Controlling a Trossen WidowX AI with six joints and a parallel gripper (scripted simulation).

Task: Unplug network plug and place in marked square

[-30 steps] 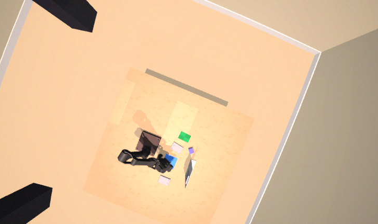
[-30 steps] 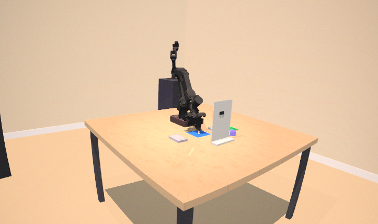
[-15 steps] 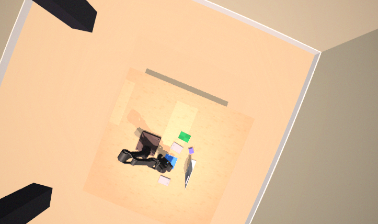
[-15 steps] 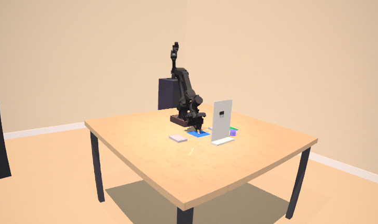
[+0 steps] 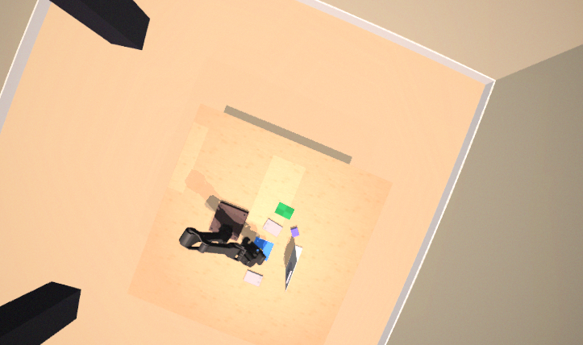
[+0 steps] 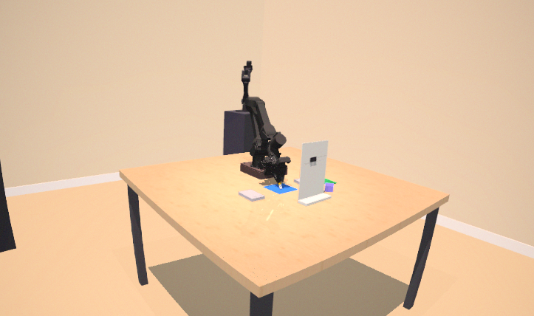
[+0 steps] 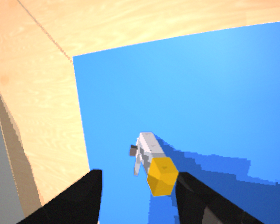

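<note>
Right now the network plug is 1 cm below my gripper tip. Also, from my gripper tip: purple cube (18 cm ahead, 16 cm to the left, 1 cm below); then upright panel (19 cm ahead, 2 cm to the right, 9 cm above); then blue marked square (3 cm below).
</note>
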